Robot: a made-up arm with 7 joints.
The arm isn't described. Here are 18 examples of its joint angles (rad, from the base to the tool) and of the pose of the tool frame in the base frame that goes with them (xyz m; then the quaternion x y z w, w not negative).
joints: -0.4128 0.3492 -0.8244 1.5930 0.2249 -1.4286 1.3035
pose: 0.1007 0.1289 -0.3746 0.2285 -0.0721 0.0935 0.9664
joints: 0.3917 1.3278 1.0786 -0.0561 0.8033 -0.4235 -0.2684
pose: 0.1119 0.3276 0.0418 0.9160 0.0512 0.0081 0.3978
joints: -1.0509 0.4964 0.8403 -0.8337 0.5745 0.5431 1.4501
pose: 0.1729 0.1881 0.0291 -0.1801 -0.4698 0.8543 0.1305
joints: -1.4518 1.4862 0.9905 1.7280 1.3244 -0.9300 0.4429
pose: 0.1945 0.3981 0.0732 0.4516 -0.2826 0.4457 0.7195
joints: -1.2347 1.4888 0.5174 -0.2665 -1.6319 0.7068 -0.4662
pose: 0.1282 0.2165 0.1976 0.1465 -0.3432 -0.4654 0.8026
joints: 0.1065 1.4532 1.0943 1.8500 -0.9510 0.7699 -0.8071
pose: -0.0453 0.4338 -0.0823 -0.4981 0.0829 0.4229 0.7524
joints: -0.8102 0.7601 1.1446 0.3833 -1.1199 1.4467 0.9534
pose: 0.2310 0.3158 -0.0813 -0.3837 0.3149 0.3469 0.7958
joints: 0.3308 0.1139 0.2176 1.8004 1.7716 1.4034 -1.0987
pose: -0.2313 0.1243 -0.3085 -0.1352 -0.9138 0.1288 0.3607
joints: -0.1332 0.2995 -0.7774 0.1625 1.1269 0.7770 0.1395
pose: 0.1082 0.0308 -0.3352 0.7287 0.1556 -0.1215 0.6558
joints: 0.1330 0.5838 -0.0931 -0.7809 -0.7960 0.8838 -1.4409
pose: 0.0823 0.1142 -0.2016 -0.2483 0.2170 -0.8041 0.4947
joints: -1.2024 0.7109 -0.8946 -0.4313 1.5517 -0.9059 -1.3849
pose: 0.2524 -0.0054 -0.0819 -0.9368 0.0874 0.2041 0.2703
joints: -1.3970 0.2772 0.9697 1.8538 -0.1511 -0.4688 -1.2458
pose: 0.3920 0.0589 -0.1752 -0.3666 -0.1359 -0.3989 0.8295
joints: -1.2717 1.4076 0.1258 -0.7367 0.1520 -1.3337 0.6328
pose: 0.1151 0.1393 0.1030 -0.2388 0.9125 0.3319 0.0160
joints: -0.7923 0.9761 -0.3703 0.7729 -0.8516 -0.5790 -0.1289
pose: 0.3019 0.2743 -0.1214 0.1387 -0.1686 0.0176 0.9757
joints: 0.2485 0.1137 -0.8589 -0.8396 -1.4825 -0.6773 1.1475
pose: 0.0296 -0.0149 -0.1832 -0.7326 0.3990 0.2426 0.4952
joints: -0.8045 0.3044 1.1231 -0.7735 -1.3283 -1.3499 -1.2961
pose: 0.1146 0.2009 -0.0813 0.3740 -0.9125 0.1208 0.1136
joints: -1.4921 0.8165 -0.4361 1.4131 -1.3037 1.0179 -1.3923
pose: 0.3802 0.2140 -0.0522 -0.5107 0.1387 -0.4890 0.6934
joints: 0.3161 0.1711 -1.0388 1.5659 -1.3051 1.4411 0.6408
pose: -0.2383 0.0842 -0.3122 -0.1711 -0.9561 -0.0612 0.2300
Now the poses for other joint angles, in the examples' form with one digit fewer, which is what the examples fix.
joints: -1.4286 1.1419 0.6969 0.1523 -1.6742 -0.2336 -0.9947
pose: 0.165 0.302 0.181 0.018 -0.851 -0.371 0.371
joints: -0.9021 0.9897 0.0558 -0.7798 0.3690 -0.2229 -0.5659
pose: 0.189 0.118 0.039 0.701 -0.521 -0.180 0.453
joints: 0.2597 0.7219 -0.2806 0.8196 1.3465 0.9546 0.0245
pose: -0.047 0.303 -0.297 0.833 0.546 -0.044 0.079
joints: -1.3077 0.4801 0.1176 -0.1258 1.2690 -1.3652 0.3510
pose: 0.298 0.046 0.040 0.542 -0.819 -0.097 0.162
